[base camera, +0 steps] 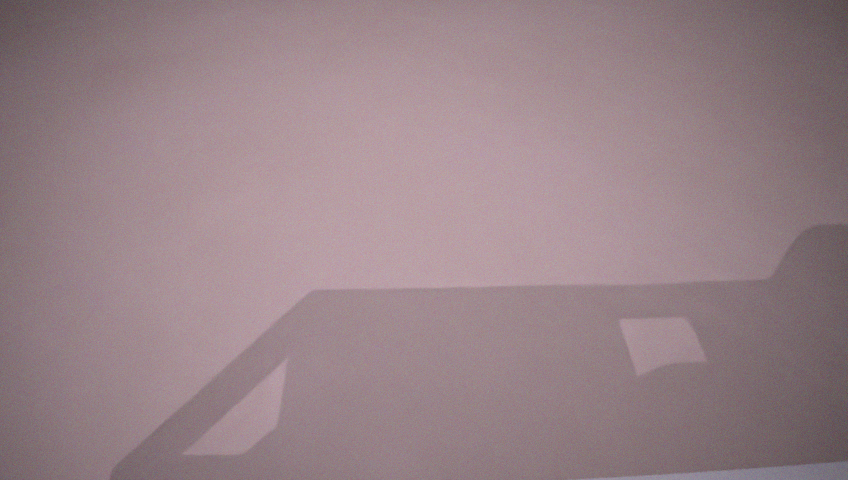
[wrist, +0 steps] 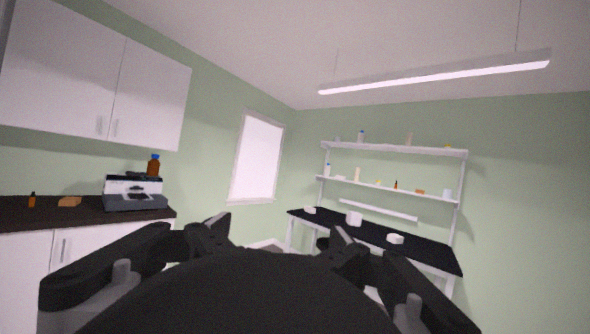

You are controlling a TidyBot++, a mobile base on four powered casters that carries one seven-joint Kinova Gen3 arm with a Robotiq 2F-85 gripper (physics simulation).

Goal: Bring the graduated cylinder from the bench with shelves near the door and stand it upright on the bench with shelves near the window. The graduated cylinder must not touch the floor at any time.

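Frame: origin at the arm's base, x left, y back, z up, level; metres.
Where they show: gripper, fingertip midpoint: (wrist: 280, 230).
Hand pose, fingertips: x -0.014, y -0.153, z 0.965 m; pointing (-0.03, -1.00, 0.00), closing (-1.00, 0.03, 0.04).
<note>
After its pixels a point has its place.
My gripper (wrist: 280, 230) {z 0.965, x -0.014, y -0.153 m} is open, with nothing visible between its fingertips, and points across the room in the wrist view. A black-topped bench with shelves (wrist: 425, 249) {z 0.517, x -1.308, y -1.457 m} stands at the right of the wrist view, on the wall next to the one with a bright window (wrist: 255, 157) {z 1.065, x 0.462, y -2.713 m}. Three white objects stand on it, one of them a taller block (wrist: 354, 218) {z 0.596, x -0.814, y -1.861 m}. Its upper shelf (wrist: 430, 149) {z 1.412, x -1.344, y -1.639 m} and lower shelf (wrist: 375, 186) {z 0.966, x -1.005, y -1.908 m} hold small bottles and containers. I cannot make out the graduated cylinder in either view. The base camera view shows floor with shadows.
At the left of the wrist view, a dark counter (wrist: 15, 215) {z 0.513, x 1.366, y -0.966 m} carries a grey and white instrument (wrist: 134, 201) {z 0.586, x 1.010, y -1.306 m}, a brown bottle with a blue cap (wrist: 153, 166) {z 0.824, x 1.091, y -1.550 m}, a small orange bottle (wrist: 32, 200) {z 0.554, x 1.459, y -1.096 m} and a tan block (wrist: 70, 201) {z 0.546, x 1.349, y -1.204 m}. White wall cabinets (wrist: 65, 65) {z 1.395, x 1.433, y -1.120 m} hang above. A lamp (wrist: 435, 76) {z 1.680, x -0.773, y -0.985 m} hangs from the ceiling.
</note>
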